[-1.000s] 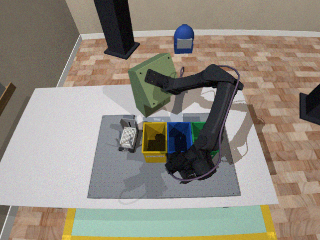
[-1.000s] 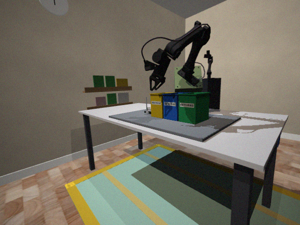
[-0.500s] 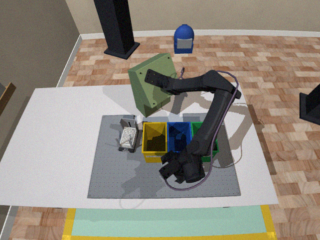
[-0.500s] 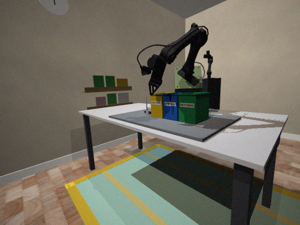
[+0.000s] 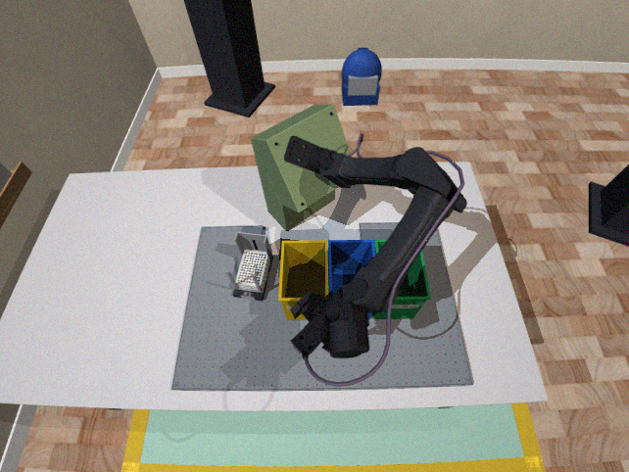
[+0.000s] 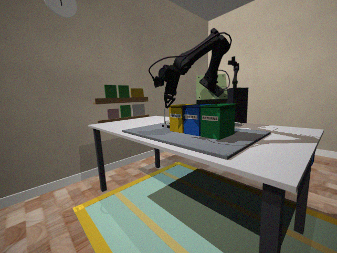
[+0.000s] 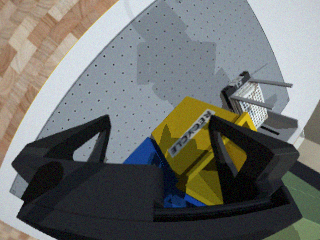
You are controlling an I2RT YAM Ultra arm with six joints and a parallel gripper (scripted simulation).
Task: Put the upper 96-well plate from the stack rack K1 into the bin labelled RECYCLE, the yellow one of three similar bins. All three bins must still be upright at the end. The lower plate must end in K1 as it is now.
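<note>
The white 96-well plate lies 14 cm behind my hand, 28 cm to the right of it and 15 cm below it. From my hand the other things lie so: blue bin (20 cm behind, 3 cm to the left, 10 cm below); green returns bin (26 cm behind, 15 cm to the left, 10 cm below); yellow recycle bin (15 cm behind, 9 cm to the right, 10 cm below).
</note>
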